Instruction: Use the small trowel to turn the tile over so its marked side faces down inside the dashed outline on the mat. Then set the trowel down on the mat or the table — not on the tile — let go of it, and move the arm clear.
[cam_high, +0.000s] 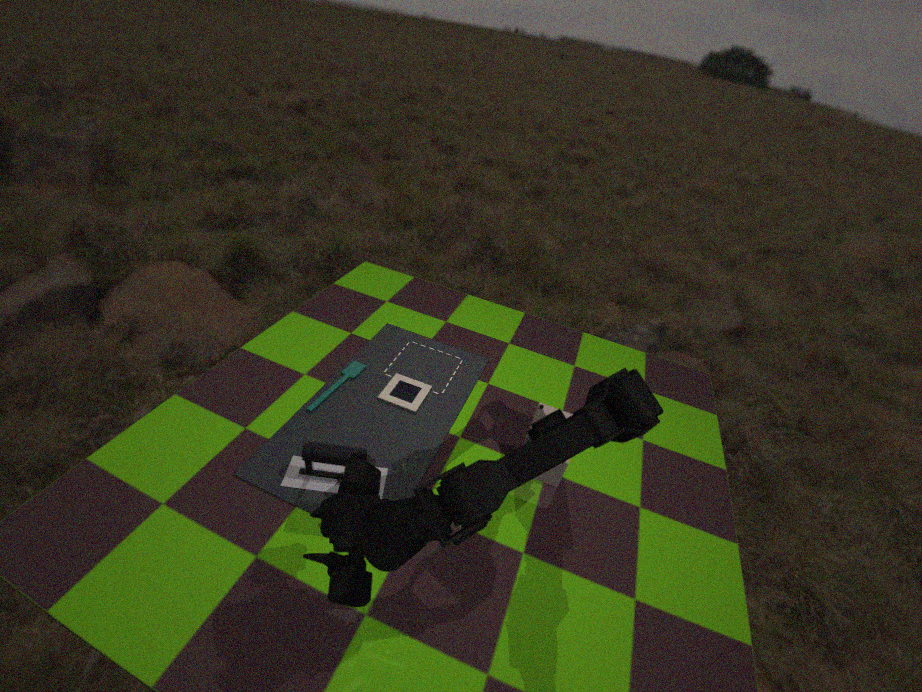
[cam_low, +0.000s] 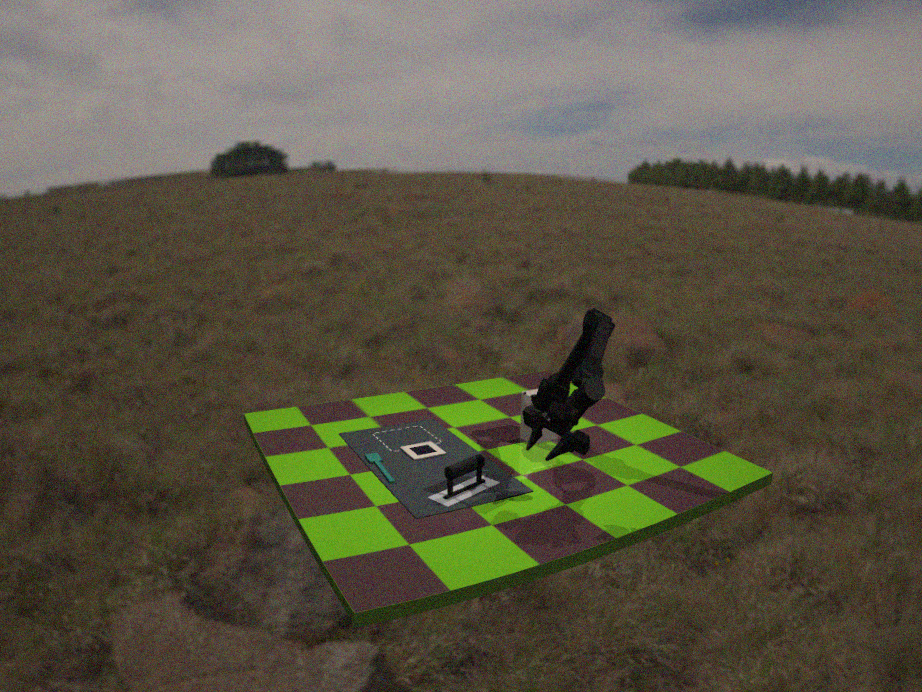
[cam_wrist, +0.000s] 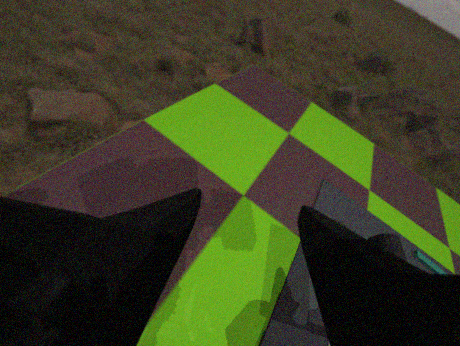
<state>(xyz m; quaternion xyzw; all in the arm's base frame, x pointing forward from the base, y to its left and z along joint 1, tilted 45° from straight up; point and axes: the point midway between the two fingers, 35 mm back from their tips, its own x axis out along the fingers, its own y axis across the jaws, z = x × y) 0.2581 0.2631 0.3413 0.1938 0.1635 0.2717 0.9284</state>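
Now: the dark-handled trowel 8 cm ahead of my gripper tip, 20 cm to the right of it and 12 cm below it. Also, from my gripper tip: teal trowel 25 cm ahead, 44 cm to the right, 16 cm below; then pale tile 10 cm ahead, 49 cm to the right, 16 cm below; then dark grey mat 12 cm ahead, 42 cm to the right, 18 cm below.
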